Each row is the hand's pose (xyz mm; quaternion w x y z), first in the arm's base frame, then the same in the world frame.
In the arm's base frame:
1: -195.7 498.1 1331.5 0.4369 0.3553 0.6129 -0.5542
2: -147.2 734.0 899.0 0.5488 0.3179 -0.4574 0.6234
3: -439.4 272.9 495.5 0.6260 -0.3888 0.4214 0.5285
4: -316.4 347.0 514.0 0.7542 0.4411 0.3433 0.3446
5: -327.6 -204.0 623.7 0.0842 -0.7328 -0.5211 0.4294
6: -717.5 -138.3 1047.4 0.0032 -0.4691 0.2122 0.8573
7: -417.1 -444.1 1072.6 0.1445 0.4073 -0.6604 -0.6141
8: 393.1 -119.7 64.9 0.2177 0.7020 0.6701 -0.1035
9: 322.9 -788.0 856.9 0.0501 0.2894 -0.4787 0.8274
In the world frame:
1: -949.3 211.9 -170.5 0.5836 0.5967 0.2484 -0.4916
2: -531.0 274.1 -427.7 0.4443 -0.1069 -0.6151 0.6425
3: -614.1 -222.2 -883.3 0.7753 -0.5588 0.2460 0.1616
4: -522.2 -174.0 -782.3 0.9185 0.2285 -0.0359 0.3208
5: -819.4 -641.3 -686.8 0.1444 0.9247 0.3277 -0.1292
6: -1323.8 -357.1 -712.8 0.1818 -0.7302 0.3617 0.5504
7: -1275.8 -693.2 -449.9 0.1975 -0.4846 0.7839 0.3341
8: 39.5 -902.7 -505.9 0.5256 0.7570 0.3794 0.0815
9: -807.4 -1237.7 -6.6 0.0223 -0.1635 -0.4047 0.8994

